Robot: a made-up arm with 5 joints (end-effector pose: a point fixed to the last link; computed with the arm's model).
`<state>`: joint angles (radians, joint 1 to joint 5).
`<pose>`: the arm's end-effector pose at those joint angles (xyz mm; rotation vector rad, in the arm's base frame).
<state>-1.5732 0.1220 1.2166 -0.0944 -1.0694</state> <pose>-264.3 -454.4 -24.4 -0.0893 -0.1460 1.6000</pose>
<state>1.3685 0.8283 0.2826 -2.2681 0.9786</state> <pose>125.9 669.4 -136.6 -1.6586 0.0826 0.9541</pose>
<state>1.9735 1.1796 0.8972 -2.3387 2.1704</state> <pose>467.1 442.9 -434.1 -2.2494 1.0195 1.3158</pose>
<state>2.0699 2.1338 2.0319 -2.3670 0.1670</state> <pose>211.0 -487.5 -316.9 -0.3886 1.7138 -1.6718</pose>
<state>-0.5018 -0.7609 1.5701 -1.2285 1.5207</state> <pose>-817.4 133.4 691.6 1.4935 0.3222 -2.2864</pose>
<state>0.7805 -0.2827 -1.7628 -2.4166 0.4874</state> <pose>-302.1 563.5 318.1 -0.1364 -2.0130 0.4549</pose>
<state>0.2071 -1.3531 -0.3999 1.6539 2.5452</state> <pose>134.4 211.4 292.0 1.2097 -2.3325 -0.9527</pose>
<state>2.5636 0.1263 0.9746 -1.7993 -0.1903</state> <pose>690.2 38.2 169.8 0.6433 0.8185 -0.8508</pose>
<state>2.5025 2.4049 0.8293 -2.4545 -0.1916</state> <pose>-154.4 -487.1 -242.1 -0.9771 1.8628 -1.1734</pose>
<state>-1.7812 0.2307 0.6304 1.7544 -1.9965</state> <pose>-122.6 -188.0 110.7 2.2693 -0.4394 0.5728</pose>
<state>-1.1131 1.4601 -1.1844 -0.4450 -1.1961</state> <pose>-537.0 52.4 -326.5 -1.6287 -0.2107 -2.2527</pose>
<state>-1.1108 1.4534 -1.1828 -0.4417 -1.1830</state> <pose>-536.3 50.8 -323.8 -1.6471 -0.2015 -2.2593</pose>
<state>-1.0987 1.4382 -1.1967 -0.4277 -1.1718</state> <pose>-537.5 46.7 -317.0 -1.6840 -0.2113 -2.2530</pose>
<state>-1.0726 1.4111 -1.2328 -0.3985 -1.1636</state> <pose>-541.2 39.8 -304.1 -1.7471 -0.2476 -2.2265</pose>
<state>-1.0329 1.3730 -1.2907 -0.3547 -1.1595</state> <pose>-547.3 31.4 -284.3 -1.8345 -0.3093 -2.1754</pose>
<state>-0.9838 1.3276 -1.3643 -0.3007 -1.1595</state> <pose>-554.8 23.8 -258.6 -1.9366 -0.3872 -2.0998</pose>
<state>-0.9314 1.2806 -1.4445 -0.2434 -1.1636</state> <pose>-562.3 18.6 -229.7 -2.0382 -0.4691 -2.0052</pose>
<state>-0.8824 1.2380 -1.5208 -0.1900 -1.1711</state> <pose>-568.5 16.3 -201.7 -2.1250 -0.5434 -1.9045</pose>
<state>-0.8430 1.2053 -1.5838 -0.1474 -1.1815</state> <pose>-572.6 16.2 -178.8 -2.1853 -0.6022 -1.8140</pose>
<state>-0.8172 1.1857 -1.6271 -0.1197 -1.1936</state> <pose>-575.1 16.7 -163.9 -2.2157 -0.6422 -1.7483</pose>
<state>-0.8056 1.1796 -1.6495 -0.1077 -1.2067</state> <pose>-576.5 16.8 -157.8 -2.2186 -0.6649 -1.7129</pose>
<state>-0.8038 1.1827 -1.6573 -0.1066 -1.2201</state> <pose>-577.3 16.4 -157.9 -2.2039 -0.6762 -1.7000</pose>
